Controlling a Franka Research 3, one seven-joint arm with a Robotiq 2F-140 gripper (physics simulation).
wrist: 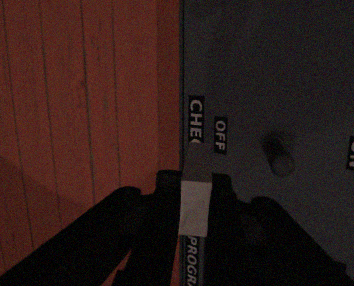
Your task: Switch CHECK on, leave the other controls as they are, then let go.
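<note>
The CHECK label [196,120] is partly hidden by the fingertips near the panel's left edge. The OFF label [220,135] is just right of it. A dark, round-ended lever [280,159] stands to the right of OFF; its tip shows below and slightly right of its base. Whether it is set to on or off I cannot tell. The ON label [352,153] is cut off at the right edge. My gripper [198,163] is shut and empty, its tips left of the lever and apart from it, over the lower end of the CHECK label.
The dark grey panel [280,60] fills the right side. A PROGRAM label [192,260], partly cut off, shows below the fingertips. Reddish wooden boards [60,100] lie to the left of the panel's straight edge. The picture is dim and grainy.
</note>
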